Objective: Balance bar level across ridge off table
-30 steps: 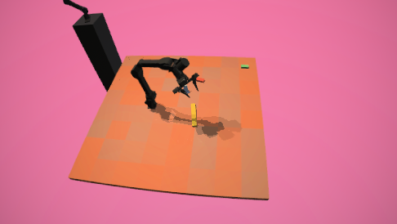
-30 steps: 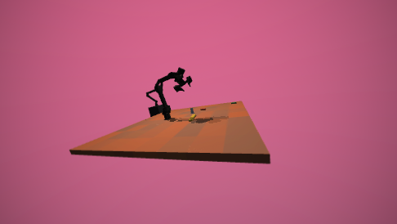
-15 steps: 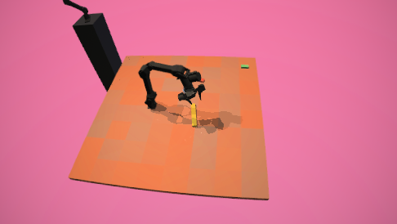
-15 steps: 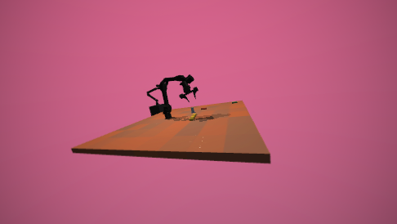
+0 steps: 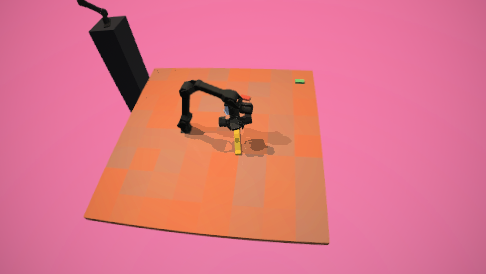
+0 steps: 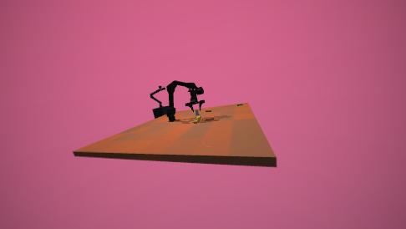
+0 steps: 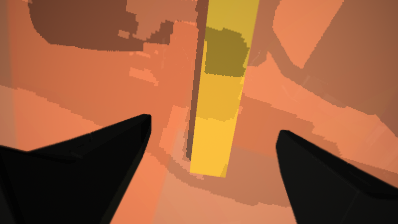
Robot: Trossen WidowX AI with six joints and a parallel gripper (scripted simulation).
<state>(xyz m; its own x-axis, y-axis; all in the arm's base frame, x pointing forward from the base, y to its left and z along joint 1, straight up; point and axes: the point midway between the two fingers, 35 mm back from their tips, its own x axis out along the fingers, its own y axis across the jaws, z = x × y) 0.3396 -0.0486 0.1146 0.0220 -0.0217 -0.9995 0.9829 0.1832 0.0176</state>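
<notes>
Now: gripper tip 70 mm above the yellow bar and 20 mm to the left of it. From my gripper tip the other things lie so: small red block: 350 mm to the left, 70 mm below, 10 mm ahead; then green block: 550 mm to the left, 400 mm ahead, 70 mm below.
</notes>
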